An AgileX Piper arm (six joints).
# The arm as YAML. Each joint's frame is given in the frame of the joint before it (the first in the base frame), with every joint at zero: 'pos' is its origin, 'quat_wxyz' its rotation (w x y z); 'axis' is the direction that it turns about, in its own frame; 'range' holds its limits. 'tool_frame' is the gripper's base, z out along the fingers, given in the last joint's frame.
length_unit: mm
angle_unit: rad
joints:
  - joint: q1
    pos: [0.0, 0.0, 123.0]
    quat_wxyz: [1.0, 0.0, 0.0, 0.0]
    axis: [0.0, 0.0, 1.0]
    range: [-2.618, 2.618]
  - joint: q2
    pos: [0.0, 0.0, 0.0]
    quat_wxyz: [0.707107, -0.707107, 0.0, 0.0]
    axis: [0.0, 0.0, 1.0]
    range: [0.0, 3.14]
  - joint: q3
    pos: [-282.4, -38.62, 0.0]
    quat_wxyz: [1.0, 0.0, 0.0, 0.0]
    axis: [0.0, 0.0, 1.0]
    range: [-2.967, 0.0]
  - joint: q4
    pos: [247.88, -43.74, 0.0]
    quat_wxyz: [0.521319, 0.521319, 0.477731, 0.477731]
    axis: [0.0, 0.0, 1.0]
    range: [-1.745, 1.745]
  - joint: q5
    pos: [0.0, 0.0, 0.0]
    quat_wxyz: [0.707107, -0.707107, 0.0, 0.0]
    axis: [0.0, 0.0, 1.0]
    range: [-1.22, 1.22]
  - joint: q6
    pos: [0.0, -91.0, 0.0]
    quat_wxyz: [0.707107, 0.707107, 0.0, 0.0]
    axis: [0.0, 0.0, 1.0]
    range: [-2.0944, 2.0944]
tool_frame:
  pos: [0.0, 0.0, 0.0]
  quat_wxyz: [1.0, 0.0, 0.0, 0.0]
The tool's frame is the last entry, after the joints.
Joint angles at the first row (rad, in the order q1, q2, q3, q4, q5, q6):
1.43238, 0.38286, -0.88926, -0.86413, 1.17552, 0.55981
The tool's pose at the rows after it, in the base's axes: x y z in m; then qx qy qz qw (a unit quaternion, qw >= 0):
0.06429 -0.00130 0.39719 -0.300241 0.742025 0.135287 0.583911
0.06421 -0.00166 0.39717 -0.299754 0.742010 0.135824 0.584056
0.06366 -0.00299 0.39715 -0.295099 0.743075 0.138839 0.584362
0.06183 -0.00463 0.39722 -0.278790 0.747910 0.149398 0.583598
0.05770 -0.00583 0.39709 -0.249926 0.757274 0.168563 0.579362
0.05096 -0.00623 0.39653 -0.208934 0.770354 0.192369 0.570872
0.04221 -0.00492 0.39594 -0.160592 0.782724 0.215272 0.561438
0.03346 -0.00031 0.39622 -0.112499 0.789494 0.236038 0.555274
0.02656 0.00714 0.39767 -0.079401 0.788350 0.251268 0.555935
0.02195 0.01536 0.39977 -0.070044 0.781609 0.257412 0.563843
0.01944 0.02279 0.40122 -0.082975 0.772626 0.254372 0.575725
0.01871 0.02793 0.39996 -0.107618 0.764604 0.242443 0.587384
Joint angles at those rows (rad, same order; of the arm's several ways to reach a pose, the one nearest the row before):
1.43233, 0.38286, -0.88928, -0.86382, 1.17550, 0.55977
1.43183, 0.38152, -0.88924, -0.86327, 1.17537, 0.55981
1.42302, 0.37697, -0.88927, -0.85751, 1.17166, 0.56290
1.38907, 0.37111, -0.88926, -0.83460, 1.15356, 0.58004
1.31517, 0.36513, -0.88924, -0.77701, 1.11528, 0.60366
1.19343, 0.35914, -0.88925, -0.67501, 1.06224, 0.61864
1.02642, 0.35339, -0.88925, -0.52833, 1.00229, 0.60387
0.83246, 0.35049, -0.88927, -0.34596, 0.94196, 0.54999
0.64046, 0.34990, -0.88928, -0.14377, 0.89179, 0.44445
0.47748, 0.34949, -0.88899, 0.05152, 0.86130, 0.29601
0.35946, 0.34851, -0.88547, 0.21411, 0.84758, 0.13187
0.28875, 0.34434, -0.87295, 0.32163, 0.84133, -0.01447

